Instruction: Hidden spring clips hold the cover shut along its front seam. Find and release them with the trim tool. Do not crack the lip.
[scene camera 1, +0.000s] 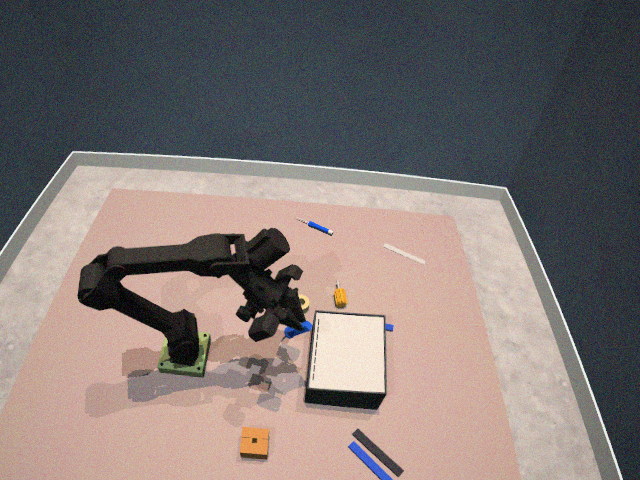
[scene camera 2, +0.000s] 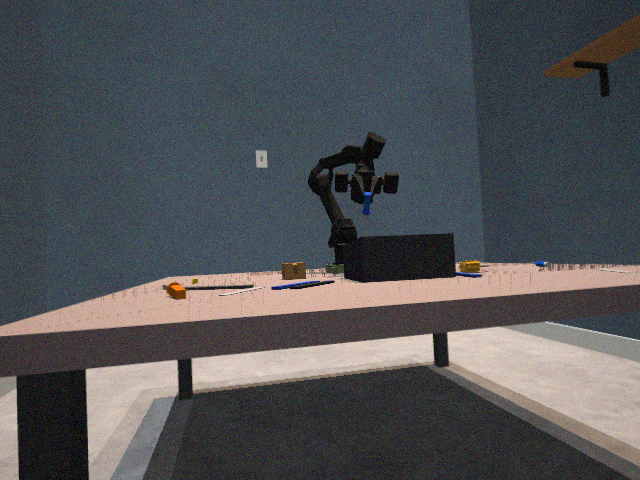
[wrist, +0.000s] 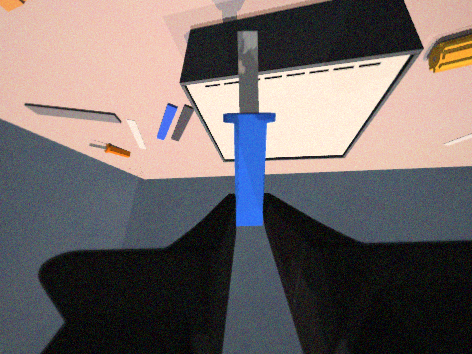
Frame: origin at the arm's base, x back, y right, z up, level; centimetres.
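Seen in the pictures: gripper, fingertip midpoint: (scene camera 1: 303, 326) (scene camera 2: 367, 197) (wrist: 248, 200); arm's base, link origin: (scene camera 1: 184, 353) (scene camera 2: 343, 263).
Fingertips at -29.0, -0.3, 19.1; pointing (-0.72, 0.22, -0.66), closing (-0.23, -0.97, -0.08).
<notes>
Offsets run from my fingertips to a thing's top centre, as dx, dy, dz. "pt": to the spot under its first point.
My gripper (scene camera 1: 303, 326) (scene camera 2: 367, 193) (wrist: 248, 200) is shut on the blue handle of the trim tool (scene camera 1: 297, 330) (scene camera 2: 367, 204) (wrist: 249, 165). The tool's flat grey blade points away from the fingers, and in scene camera 1 it points down and to the left. The box with the cream cover {-11.7, -2.4, -11.9} (scene camera 1: 348, 351) (wrist: 310, 107) stands beside the tool, and its black side {pt -20.8, +0.0, -17.1} (scene camera 2: 400, 258) faces scene camera 2. A row of dark dashes runs along the cover's edge nearest the arm. The tool is held above the table, higher than the box top in scene camera 2. No clips can be made out.
A yellow tool {-10.0, -25.7, -18.8} (scene camera 1: 339, 296) (scene camera 2: 469, 266) (wrist: 452, 54) and a cream ring {+1.0, -20.3, -19.5} (scene camera 1: 306, 301) lie near the box. An orange block {+8.2, +20.7, -17.5} (scene camera 1: 254, 442) (scene camera 2: 293, 270), a blue strip {-19.4, +23.4, -21.4} (scene camera 1: 369, 460) (wrist: 167, 121) and a dark strip {-20.5, +20.0, -21.5} (scene camera 1: 378, 452) (wrist: 182, 123) lie on the table. A blue-handled tool {-0.8, -53.6, -20.3} (scene camera 1: 320, 227) and white strip {-31.6, -45.5, -21.9} (scene camera 1: 404, 253) lie farther off.
</notes>
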